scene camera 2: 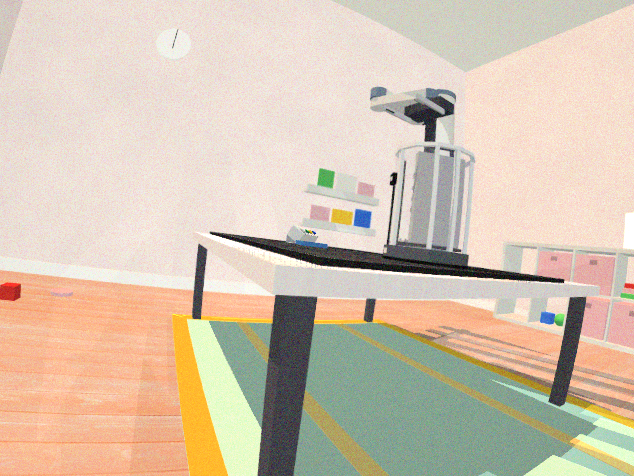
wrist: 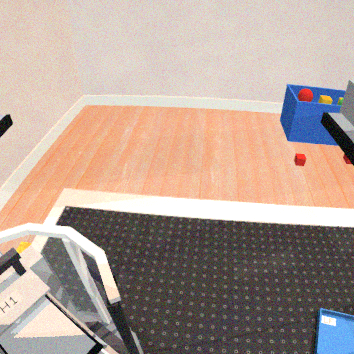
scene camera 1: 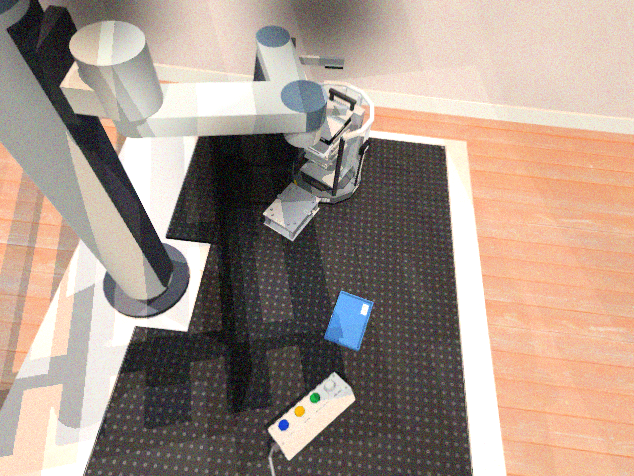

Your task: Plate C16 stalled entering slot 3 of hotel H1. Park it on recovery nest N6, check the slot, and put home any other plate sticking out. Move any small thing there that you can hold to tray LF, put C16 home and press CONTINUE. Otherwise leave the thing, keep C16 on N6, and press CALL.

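Places are measured from the arm's base along level axes (x ahead, y left, z up), in metres.
Pixels of known places: gripper, fingertip midpoint: [scene camera 2: 399,102] [wrist: 161,94] [scene camera 1: 345,85]; arm's base at its link origin: [scene camera 1: 148,279].
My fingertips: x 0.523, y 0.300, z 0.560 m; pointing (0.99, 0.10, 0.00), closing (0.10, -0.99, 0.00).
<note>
For each thing: its top centre in the pictures, then the offset to it from my fingertips. Level surfaces: height alone.
- grey nest at its top centre: [scene camera 1: 292,204] dy -0.014, dx -0.116, dz -0.478 m
- Blue tray LF at its top centre: [wrist: 352,336] [scene camera 1: 349,319] [scene camera 2: 311,241] dy -0.364, dx +0.101, dz -0.530 m
- pale button box at its top centre: [scene camera 1: 313,411] [scene camera 2: 304,227] dy -0.637, dx +0.018, dz -0.464 m
- dark mat at its surface level: dz -0.547 m
My gripper [wrist: 161,94] is open and empty, its fingers wide apart at the wrist view's sides. It is high up near hotel H1; in scene camera 1 one finger shows behind the elbow. Hotel H1 [scene camera 1: 371,112] [scene camera 2: 425,254] [wrist: 65,232] is a round barred cage. Stacked plate edges [scene camera 1: 321,149] show in its front, partly hidden by the arm; I cannot tell which is C16. A grey nest [scene camera 1: 291,205] stands before the hotel, its label unreadable; I make out no separate plate on it. Blue tray LF [scene camera 1: 349,320] [scene camera 2: 311,244] [wrist: 340,334] lies flat. The slot's inside is hidden.
A pale button box [scene camera 1: 313,421] [scene camera 2: 302,235] with blue, yellow, green and whitish buttons stands beyond the tray. The arm's thick column [scene camera 1: 122,225] rises at the left. The dark mat [scene camera 1: 409,245] [wrist: 210,270] bears the hotel. A blue toy bin [wrist: 307,122] stands on the floor.
</note>
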